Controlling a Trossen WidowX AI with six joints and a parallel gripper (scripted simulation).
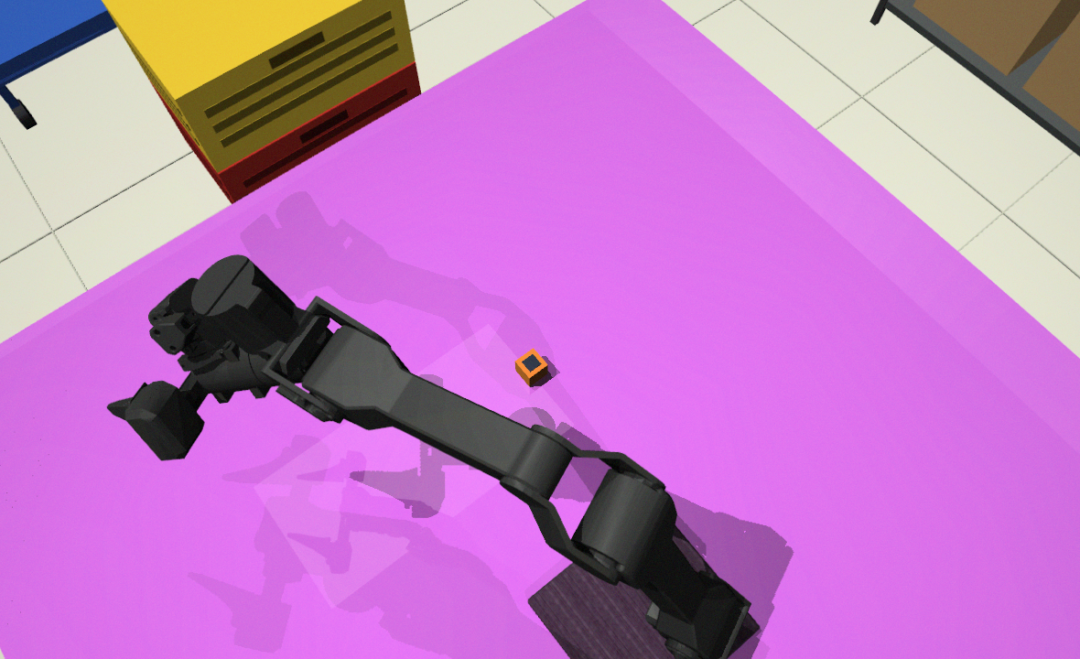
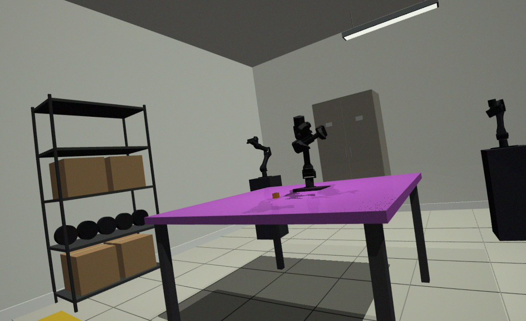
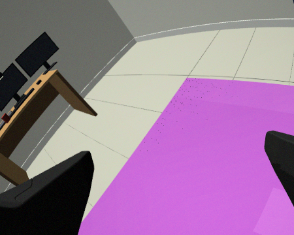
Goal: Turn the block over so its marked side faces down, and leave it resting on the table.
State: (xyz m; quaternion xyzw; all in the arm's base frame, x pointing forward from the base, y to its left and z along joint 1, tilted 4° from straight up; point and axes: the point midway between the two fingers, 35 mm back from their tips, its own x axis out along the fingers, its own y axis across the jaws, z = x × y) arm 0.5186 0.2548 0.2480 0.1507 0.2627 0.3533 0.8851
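Right now my gripper tip is 16 cm past the block, 36 cm to the left of it and 24 cm above it.
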